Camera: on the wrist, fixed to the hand. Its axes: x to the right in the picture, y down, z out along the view.
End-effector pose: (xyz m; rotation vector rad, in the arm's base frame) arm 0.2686 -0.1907 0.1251 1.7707 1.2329 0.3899
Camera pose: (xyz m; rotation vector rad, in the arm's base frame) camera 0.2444 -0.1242 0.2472 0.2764 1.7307 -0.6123
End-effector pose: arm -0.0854 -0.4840 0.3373 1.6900 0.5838 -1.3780
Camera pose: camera 0.0457 -0.4329 0.3484 0.4897 1.9253 -2.3345
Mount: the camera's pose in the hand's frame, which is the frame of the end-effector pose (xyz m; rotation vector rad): 0.0185 0.0801 -0.1147 -0.2814 -0.3739 -1.5468
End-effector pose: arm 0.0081 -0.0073 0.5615 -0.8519 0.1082 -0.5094
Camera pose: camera 0.0219 -0.0516 0.4282 -1.1906 -0.9202 -1.7786
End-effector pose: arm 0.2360 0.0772 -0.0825 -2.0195 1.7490 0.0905
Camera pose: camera 0.1350 0.0097 -0.0107 -2.7208 -0.3128 0.1825
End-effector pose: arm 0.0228 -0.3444 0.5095 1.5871 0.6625 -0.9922
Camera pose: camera 0.1278 -0.2550 0.5394 0.3609 1.7091 -2.0590
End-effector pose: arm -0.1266 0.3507 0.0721 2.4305 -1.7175 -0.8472
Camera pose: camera -0.1387 0.2731 0.1893 -2.4980 -0.5420 1.1573
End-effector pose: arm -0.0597 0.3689 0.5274 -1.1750 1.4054 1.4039
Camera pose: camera -0.1340 0.2492 0.5350 -1.4815 -0.1674 0.5618
